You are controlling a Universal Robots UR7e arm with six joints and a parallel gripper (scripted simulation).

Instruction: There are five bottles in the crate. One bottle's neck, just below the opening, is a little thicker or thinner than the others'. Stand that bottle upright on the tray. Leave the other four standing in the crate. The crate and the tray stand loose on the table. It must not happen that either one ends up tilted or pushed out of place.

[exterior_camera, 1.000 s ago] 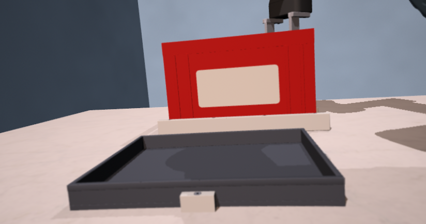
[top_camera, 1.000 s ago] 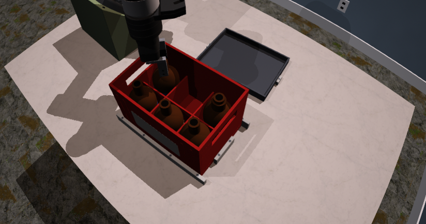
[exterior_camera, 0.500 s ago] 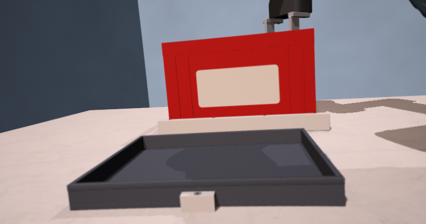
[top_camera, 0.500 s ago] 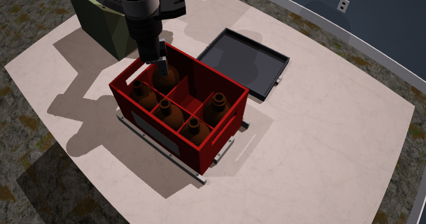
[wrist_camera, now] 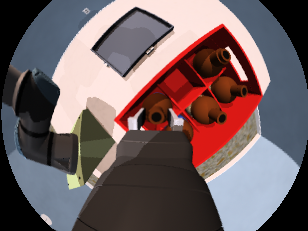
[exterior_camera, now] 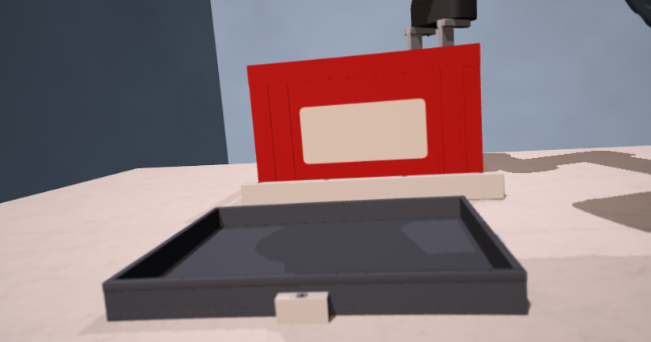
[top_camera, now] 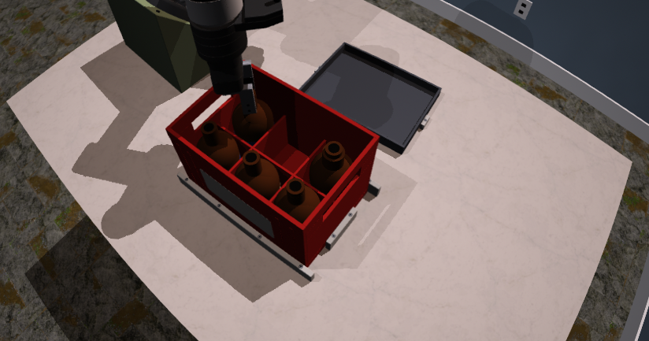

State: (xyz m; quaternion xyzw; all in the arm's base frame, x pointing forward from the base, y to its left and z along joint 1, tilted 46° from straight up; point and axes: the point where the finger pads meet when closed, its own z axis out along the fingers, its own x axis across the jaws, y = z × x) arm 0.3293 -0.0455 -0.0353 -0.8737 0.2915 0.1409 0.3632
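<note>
The bottle is 17 cm ahead of my hand, 2 cm to the left of it and 7 cm below it. Round my hand: dark grey tray (7 cm ahead, 26 cm to the left, 15 cm below); red crate (9 cm ahead, 3 cm to the right, 8 cm below).
</note>
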